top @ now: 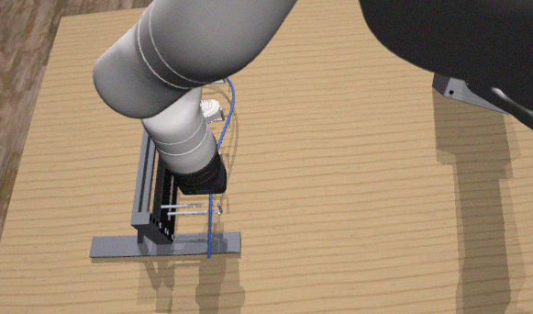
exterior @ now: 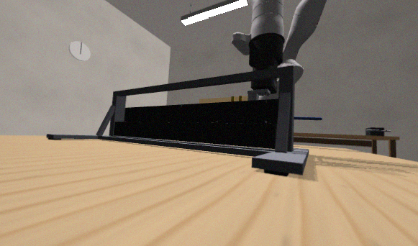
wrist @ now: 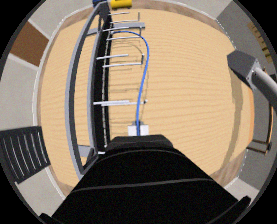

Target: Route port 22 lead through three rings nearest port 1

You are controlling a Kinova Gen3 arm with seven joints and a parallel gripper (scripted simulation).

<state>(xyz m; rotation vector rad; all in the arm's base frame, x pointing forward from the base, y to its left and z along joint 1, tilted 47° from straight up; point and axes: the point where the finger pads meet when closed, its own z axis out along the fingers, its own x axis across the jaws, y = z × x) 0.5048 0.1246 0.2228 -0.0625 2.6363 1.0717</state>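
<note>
The rack lies 120 mm ahead of my hand, 130 mm to the right of it and 20 mm below it.
</note>
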